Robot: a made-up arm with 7 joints. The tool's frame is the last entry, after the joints. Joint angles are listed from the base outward.
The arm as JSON. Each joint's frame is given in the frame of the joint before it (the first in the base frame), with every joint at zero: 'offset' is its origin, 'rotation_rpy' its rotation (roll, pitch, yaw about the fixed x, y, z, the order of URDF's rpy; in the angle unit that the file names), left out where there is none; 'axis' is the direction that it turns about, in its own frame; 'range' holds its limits. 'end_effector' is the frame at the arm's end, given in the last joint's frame.
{
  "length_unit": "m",
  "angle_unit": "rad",
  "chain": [
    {
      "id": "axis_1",
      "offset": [
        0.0,
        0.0,
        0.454
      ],
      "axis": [
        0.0,
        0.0,
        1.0
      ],
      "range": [
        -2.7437,
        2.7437
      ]
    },
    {
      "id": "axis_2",
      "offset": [
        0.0,
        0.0,
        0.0
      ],
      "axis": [
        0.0,
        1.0,
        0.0
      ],
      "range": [
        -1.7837,
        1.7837
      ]
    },
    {
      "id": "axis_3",
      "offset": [
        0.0,
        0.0,
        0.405
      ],
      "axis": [
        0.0,
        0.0,
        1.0
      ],
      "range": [
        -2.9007,
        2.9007
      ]
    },
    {
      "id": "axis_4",
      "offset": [
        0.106,
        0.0,
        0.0
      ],
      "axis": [
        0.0,
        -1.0,
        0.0
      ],
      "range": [
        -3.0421,
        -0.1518
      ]
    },
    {
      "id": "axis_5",
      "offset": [
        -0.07,
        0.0,
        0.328
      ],
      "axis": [
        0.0,
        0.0,
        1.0
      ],
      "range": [
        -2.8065,
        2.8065
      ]
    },
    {
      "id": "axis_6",
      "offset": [
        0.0,
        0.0,
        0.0
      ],
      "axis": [
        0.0,
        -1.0,
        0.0
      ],
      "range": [
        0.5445,
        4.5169
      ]
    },
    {
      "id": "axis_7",
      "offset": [
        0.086,
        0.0,
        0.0
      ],
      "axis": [
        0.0,
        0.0,
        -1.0
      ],
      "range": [
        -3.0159,
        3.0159
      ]
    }
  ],
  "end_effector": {
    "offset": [
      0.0,
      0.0,
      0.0
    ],
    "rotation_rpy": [
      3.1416,
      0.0,
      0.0
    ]
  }
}
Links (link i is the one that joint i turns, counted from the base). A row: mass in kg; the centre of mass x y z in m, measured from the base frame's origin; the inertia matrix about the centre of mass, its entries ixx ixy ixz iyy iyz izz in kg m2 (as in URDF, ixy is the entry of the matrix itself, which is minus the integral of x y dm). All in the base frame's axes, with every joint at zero. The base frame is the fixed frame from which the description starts. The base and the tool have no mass.
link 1: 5.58; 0.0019 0.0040 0.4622; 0.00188 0 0 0.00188 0 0.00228
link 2: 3.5; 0.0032 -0.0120 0.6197; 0.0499 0 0 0.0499 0 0.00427
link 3: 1.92; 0.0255 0.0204 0.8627; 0.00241 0 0 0.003 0 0.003
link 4: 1.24; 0.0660 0.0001 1.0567; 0.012 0 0.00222 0.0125 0 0.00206
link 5: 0.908; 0.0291 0.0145 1.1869; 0.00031 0 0 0.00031 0 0.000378
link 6: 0.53; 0.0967 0.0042 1.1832; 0.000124 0 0 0.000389 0 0.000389
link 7: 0.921; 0.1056 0.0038 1.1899; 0.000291 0 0 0.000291 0 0.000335
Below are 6 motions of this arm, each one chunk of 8 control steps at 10 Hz.
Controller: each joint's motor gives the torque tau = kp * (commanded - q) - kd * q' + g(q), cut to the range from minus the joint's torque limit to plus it. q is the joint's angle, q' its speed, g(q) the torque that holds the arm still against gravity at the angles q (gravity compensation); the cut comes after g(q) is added. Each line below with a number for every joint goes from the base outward.
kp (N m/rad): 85 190 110 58 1.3 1.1 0.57
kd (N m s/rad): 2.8 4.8 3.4 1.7 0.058 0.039 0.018
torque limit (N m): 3.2 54 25 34 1.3 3.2 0.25
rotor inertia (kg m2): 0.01 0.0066 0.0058 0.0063 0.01 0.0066 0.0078
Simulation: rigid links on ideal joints. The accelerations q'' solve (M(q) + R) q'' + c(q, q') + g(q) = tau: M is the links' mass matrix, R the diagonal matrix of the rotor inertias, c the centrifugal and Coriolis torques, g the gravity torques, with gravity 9.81 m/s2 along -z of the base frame. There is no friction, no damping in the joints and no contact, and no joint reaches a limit. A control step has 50 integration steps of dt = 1/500 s. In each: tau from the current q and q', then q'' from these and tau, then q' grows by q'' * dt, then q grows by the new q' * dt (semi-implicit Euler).
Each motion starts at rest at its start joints. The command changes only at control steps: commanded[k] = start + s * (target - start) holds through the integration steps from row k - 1 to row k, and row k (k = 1, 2, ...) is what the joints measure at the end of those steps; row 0 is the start. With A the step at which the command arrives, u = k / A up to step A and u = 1 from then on. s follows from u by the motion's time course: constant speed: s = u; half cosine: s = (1 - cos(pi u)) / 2; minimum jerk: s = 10 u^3 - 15 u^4 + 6 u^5; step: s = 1 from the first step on.
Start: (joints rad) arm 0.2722 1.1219 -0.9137 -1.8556 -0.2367 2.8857 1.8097
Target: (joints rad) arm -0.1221 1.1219 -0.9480 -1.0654 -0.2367 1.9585 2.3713
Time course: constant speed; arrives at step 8
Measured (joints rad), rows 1 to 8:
1: 0.2416 1.1311 -0.9038 -1.7654 -0.3152 2.8331 1.8038
2: 0.1941 1.1374 -0.9020 -1.6267 -0.4247 2.7000 1.8468
3: 0.1504 1.1277 -0.9121 -1.5305 -0.4259 2.5556 1.9649
4: 0.0958 1.1207 -0.9245 -1.4333 -0.3307 2.4349 2.1085
5: 0.0298 1.1199 -0.9351 -1.3273 -0.2041 2.3347 2.2382
6: -0.0353 1.1177 -0.9455 -1.2353 -0.1206 2.2334 2.3350
7: -0.0973 1.1162 -0.9533 -1.1439 -0.1221 2.0923 2.3920
8: -0.1528 1.1178 -0.9574 -1.0502 -0.1844 1.9179 2.4222

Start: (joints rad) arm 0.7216 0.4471 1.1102 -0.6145 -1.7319 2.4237 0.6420
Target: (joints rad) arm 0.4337 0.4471 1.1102 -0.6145 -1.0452 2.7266 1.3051
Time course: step
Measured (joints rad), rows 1 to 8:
1: 0.6786 0.4421 1.1163 -0.6548 -1.5060 2.5610 0.8088
2: 0.6270 0.4485 1.1162 -0.6486 -1.1618 2.7950 1.2404
3: 0.5291 0.4430 1.1188 -0.6335 -0.9583 2.8901 1.6499
4: 0.4106 0.4414 1.1081 -0.5929 -0.9205 2.8233 1.7932
5: 0.3251 0.4514 1.1046 -0.5760 -0.8560 2.7214 1.6397
6: 0.2693 0.4587 1.1008 -0.5956 -0.8089 2.6571 1.3362
7: 0.2578 0.4669 1.0977 -0.6019 -0.8575 2.6315 1.0658
8: 0.2811 0.4673 1.0970 -0.6048 -0.9508 2.6419 0.9158

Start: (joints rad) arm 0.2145 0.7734 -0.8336 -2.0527 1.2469 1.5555 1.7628
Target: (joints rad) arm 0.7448 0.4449 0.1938 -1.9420 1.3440 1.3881 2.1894
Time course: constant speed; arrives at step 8
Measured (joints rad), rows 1 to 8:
1: 0.1578 0.7292 -0.7010 -2.0528 1.2849 1.7005 1.7929
2: 0.1200 0.6868 -0.5762 -2.0387 1.3214 1.7210 1.8713
3: 0.0976 0.6461 -0.4501 -2.0132 1.3405 1.6487 1.9741
4: 0.0967 0.6054 -0.3233 -1.9922 1.3347 1.5665 2.0641
5: 0.1234 0.5646 -0.1975 -1.9765 1.3269 1.5355 2.1176
6: 0.1789 0.5249 -0.0722 -1.9577 1.3358 1.5633 2.1395
7: 0.2617 0.4854 0.0529 -1.9336 1.3578 1.6169 2.1527
8: 0.3700 0.4446 0.1783 -1.9084 1.3751 1.6522 2.1791

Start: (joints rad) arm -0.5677 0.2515 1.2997 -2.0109 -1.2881 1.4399 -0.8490
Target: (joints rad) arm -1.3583 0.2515 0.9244 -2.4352 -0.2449 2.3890 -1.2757
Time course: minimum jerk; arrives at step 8
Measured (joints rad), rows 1 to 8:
1: -0.5750 0.2487 1.2977 -2.0170 -1.2787 1.4704 -0.8520
2: -0.6110 0.2392 1.2840 -2.0525 -1.2168 1.6333 -0.8731
3: -0.6500 0.2375 1.2211 -2.1273 -1.0552 1.9322 -0.9306
4: -0.7014 0.2482 1.1328 -2.2342 -0.8215 2.2112 -1.0401
5: -0.7938 0.2556 1.0452 -2.3356 -0.5887 2.3201 -1.1896
6: -0.9549 0.2582 0.9800 -2.4003 -0.3919 2.2782 -1.3437
7: -1.1951 0.2629 0.9469 -2.4205 -0.2566 2.2295 -1.4582
8: -1.4385 0.2680 0.8967 -2.4002 -0.1684 2.2852 -1.4977

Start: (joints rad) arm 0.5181 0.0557 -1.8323 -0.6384 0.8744 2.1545 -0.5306
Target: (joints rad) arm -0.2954 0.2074 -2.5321 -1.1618 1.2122 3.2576 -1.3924
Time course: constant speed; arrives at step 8
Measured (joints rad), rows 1 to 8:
1: 0.4275 0.1033 -1.9138 -0.6923 0.8536 2.1987 -0.5436
2: 0.3418 0.1323 -1.9891 -0.7726 0.8305 2.3277 -0.6136
3: 0.2412 0.1433 -2.0749 -0.8510 0.8463 2.4375 -0.7490
4: 0.1213 0.1447 -2.1731 -0.9260 0.9267 2.5191 -0.9292
5: 0.0008 0.1425 -2.2742 -1.0028 1.0713 2.6136 -1.1238
6: -0.1152 0.1462 -2.3714 -1.0787 1.2479 2.7457 -1.3004
7: -0.2254 0.1606 -2.4640 -1.1468 1.4010 2.9195 -1.4329
8: -0.3269 0.1843 -2.5550 -1.2055 1.4762 3.1248 -1.5155

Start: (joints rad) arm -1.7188 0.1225 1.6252 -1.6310 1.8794 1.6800 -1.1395
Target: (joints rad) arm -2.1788 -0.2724 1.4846 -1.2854 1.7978 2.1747 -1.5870
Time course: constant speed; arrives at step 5
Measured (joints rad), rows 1 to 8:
1: -1.8016 0.0300 1.5987 -1.5957 1.9030 1.6659 -1.1879
2: -1.9036 -0.0718 1.5674 -1.4925 1.9098 1.7931 -1.3095
3: -1.9921 -0.1369 1.5383 -1.3871 1.8514 1.9583 -1.4534
4: -2.0982 -0.2079 1.4987 -1.3212 1.7563 2.0810 -1.5706
5: -2.2078 -0.2813 1.4653 -1.2755 1.7100 2.2369 -1.6636
6: -2.1950 -0.2676 1.4716 -1.2797 1.6752 2.4178 -1.7267
7: -2.1840 -0.2603 1.4769 -1.2839 1.7246 2.4303 -1.7032
8: -2.1884 -0.2699 1.4775 -1.2863 1.8033 2.2959 -1.6191

